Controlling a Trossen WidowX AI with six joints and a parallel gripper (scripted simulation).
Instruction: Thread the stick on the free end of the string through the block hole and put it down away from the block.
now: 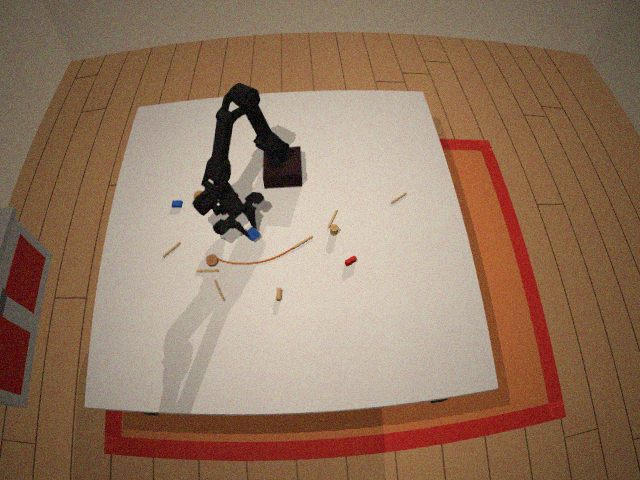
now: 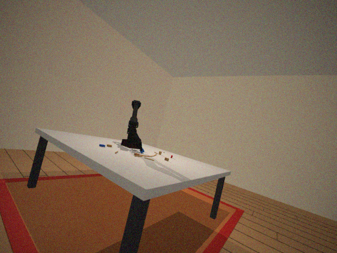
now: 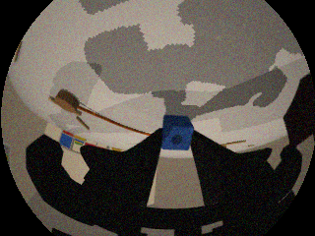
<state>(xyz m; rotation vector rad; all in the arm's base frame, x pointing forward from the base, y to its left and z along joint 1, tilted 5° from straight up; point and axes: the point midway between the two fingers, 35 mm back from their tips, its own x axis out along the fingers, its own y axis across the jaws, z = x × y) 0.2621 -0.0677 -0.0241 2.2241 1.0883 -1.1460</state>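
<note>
The blue cube is right at my gripper tip. From my gripper tip the other things lie so: flat blue piece 110 mm behind, 300 mm to the right, 20 mm below; then thin stick 20 mm ahead, 160 mm to the left, 20 mm below; then wooden block 200 mm ahead, 110 mm to the left, 10 mm below.
</note>
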